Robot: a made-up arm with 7 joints.
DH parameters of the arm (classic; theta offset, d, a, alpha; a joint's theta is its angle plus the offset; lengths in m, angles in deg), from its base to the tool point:
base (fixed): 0 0.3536 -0.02 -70
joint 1: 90 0.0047 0.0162 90
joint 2: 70 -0.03 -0.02 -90
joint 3: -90 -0.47 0.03 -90
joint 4: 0 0 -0.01 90
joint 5: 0 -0.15 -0.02 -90
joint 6: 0 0.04 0.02 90
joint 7: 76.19 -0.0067 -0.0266 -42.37
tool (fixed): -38.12 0.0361 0 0
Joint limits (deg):
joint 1: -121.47..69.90
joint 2: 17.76..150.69
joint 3: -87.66..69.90
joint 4: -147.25..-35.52
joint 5: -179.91..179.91
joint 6: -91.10..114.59
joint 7: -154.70..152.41
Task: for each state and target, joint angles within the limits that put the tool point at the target. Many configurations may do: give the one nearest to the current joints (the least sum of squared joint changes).
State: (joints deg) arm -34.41 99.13 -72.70 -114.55 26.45 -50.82 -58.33
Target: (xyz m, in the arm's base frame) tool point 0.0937 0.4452 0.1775
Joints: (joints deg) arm -15.78 93.26 -82.10 -130.18 27.46 -51.42 -55.46
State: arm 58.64 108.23 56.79 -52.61 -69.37 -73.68 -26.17
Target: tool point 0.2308 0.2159 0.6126
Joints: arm 52.46 136.64 59.73 -105.60 -85.16 -74.56 -38.14
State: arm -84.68 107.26 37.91 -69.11 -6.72 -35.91 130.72
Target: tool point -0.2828 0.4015 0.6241
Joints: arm -73.25 135.80 38.41 -37.92 0.71 -22.93 127.50
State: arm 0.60 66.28 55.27 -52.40 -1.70 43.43 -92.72
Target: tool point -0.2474 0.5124 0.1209
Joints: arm 24.73 51.30 63.06 -44.63 1.96 42.62 -92.25
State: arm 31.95 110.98 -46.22 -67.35 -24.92 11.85 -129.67
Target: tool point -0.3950 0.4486 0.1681
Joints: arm 59.21 67.45 -65.25 -35.52 -10.88 33.94 -137.02
